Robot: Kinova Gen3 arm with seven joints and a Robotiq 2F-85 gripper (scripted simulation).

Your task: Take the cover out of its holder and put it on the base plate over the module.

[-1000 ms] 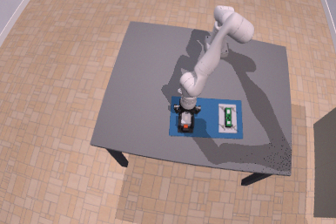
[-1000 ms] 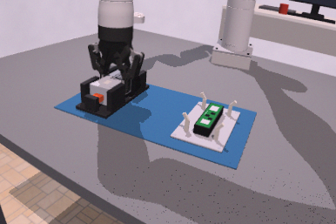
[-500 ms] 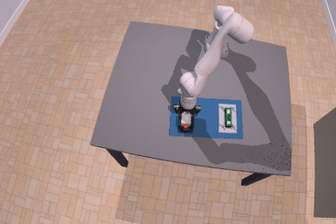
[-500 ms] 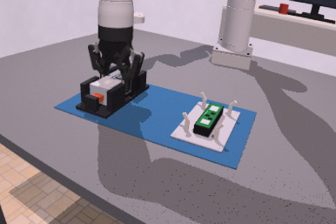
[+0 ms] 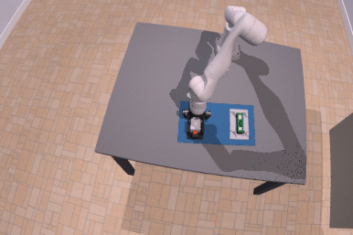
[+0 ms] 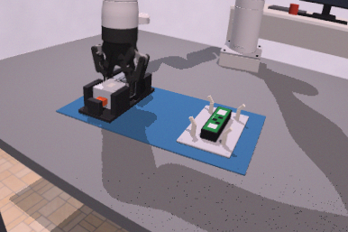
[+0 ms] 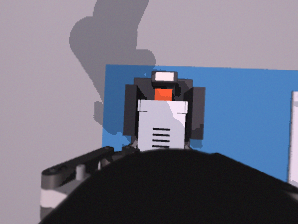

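Right now the light grey cover is right at my hand.
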